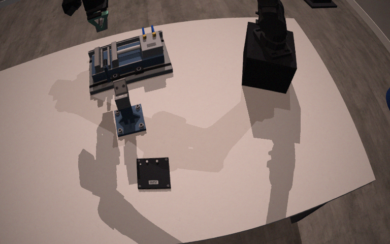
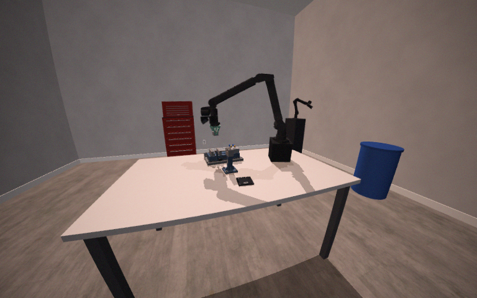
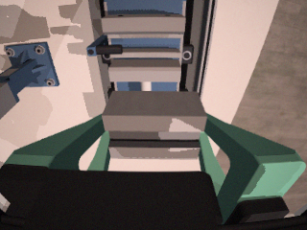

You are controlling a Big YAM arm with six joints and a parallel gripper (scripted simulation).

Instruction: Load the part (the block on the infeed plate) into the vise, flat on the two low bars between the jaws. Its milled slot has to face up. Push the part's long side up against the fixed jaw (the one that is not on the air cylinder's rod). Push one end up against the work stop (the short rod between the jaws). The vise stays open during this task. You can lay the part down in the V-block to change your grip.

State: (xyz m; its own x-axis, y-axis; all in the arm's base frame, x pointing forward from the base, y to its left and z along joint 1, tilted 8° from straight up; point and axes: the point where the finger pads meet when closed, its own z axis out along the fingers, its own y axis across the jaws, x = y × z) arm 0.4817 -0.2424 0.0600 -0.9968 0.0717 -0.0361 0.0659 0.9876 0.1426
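The part lies 1 cm above my hand. The rest, counted from my hand: fixed jaw: 15 cm below, 4 cm ahead, 1 cm to the left; then moving jaw: 15 cm below, 2 cm to the left, 2 cm behind; then dark short rod: 14 cm below, 6 cm to the left, 2 cm ahead.
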